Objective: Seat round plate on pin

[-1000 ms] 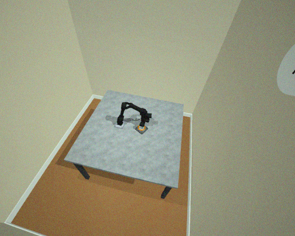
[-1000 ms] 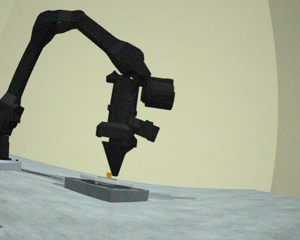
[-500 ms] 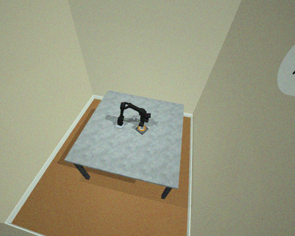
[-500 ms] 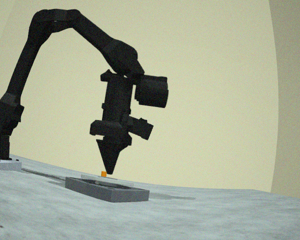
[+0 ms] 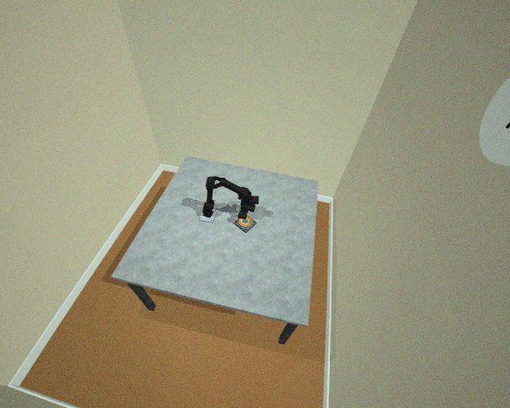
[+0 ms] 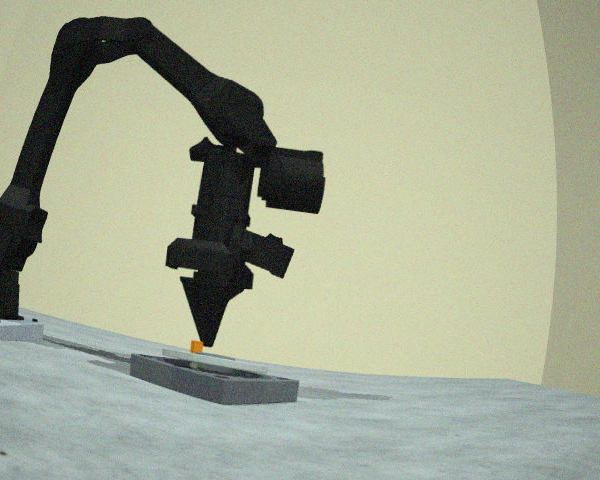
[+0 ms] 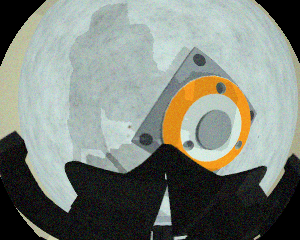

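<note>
Now: gripper tip 30 mm to the left of the round plate, 10 mm short of it and 10 mm above it. Round my gripper tip: base: 40 mm to the right, 30 mm ahead, 20 mm below.
</note>
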